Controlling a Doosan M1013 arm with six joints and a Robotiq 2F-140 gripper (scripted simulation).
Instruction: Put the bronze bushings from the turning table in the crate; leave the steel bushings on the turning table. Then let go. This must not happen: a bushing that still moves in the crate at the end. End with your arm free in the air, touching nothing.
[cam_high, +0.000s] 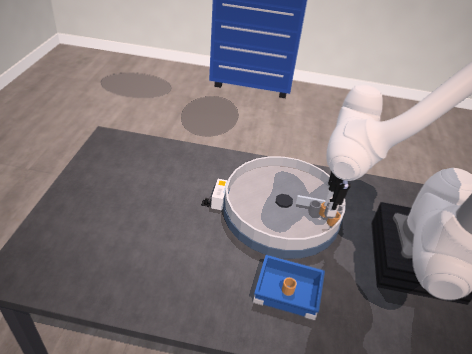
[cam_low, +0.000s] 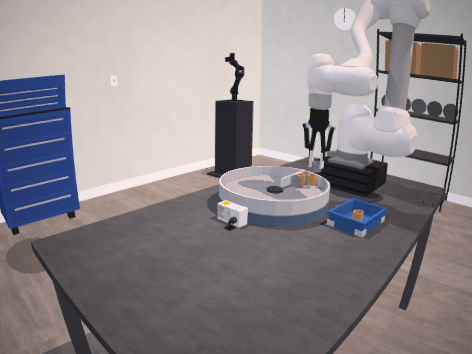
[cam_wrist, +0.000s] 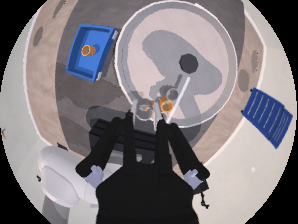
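The round turning table lies 140 mm ahead of my hand, 120 mm below it and 100 mm to the right of it. Also, from my hand: blue crate: 230 mm to the left, 140 mm below, 110 mm ahead.
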